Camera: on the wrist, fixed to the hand. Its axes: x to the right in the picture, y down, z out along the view.
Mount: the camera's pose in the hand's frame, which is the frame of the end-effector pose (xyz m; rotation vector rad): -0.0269 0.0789 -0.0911 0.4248 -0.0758 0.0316
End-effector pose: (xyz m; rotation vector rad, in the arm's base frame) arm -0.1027 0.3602 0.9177 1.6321 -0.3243 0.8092
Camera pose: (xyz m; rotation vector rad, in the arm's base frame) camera -0.2002 0.4217 0.9620 2.0620 -0.2416 0.8829
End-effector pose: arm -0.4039 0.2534 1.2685 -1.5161 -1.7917 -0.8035
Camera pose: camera -0.3145 0.1766 1.3053 -1.3008 -1.8440 -0.3222
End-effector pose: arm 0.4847 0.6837 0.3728 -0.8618 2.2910 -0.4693
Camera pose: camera 0.4030 0.7683 0.4103 -0.6175 2.0249 -0.8552
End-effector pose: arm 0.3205 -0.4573 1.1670 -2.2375 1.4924 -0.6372
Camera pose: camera 0.2007 -0.4666 1.1955 -1.8876 1.2179 -0.7683
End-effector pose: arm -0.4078 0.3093 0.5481 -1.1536 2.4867 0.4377
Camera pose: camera -0.4705 0.3375 0.6507 -0.9082 2.3760 -0.0426
